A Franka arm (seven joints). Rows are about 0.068 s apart.
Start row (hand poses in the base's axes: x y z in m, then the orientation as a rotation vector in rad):
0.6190 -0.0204 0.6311 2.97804 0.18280 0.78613
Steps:
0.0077 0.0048 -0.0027 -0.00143 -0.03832 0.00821
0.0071 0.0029 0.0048 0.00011 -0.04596 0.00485
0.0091 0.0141 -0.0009 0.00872 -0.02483 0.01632
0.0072 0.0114 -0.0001 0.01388 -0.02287 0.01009
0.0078 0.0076 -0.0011 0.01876 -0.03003 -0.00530
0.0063 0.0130 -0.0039 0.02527 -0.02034 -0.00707
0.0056 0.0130 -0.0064 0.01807 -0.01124 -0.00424
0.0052 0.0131 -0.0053 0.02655 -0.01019 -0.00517
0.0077 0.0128 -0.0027 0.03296 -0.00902 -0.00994
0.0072 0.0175 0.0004 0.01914 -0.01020 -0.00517
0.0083 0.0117 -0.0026 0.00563 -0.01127 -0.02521
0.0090 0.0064 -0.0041 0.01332 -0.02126 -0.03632
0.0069 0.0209 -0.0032 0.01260 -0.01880 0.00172
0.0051 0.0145 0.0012 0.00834 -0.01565 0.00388
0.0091 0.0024 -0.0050 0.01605 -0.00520 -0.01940
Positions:
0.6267 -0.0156 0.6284 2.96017 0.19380 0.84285
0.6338 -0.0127 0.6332 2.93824 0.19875 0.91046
0.6429 0.0014 0.6323 2.93586 0.21838 0.95184
0.6501 0.0128 0.6322 2.93751 0.22676 0.99173
0.6579 0.0204 0.6311 2.93599 0.20978 1.04220
0.6642 0.0334 0.6272 -2.94291 -0.18697 -1.08063
0.6698 0.0464 0.6208 -2.92329 -0.17016 -1.09365
0.6750 0.0595 0.6155 -2.89700 -0.14715 -1.10294
0.6827 0.0723 0.6128 -2.86734 -0.11387 -1.10927
0.6899 0.0898 0.6132 -2.84715 -0.09588 -1.11979
0.6982 0.1015 0.6106 -2.84521 -0.05760 -1.13907
0.7072 0.1079 0.6065 -2.83403 0.00042 -1.17210
0.7141 0.1288 0.6033 -2.81149 0.00427 -1.19405
0.7192 0.1433 0.6045 -2.79363 0.00275 -1.21231
0.7283 0.1457 0.5995 -2.78312 0.03911 -1.21828

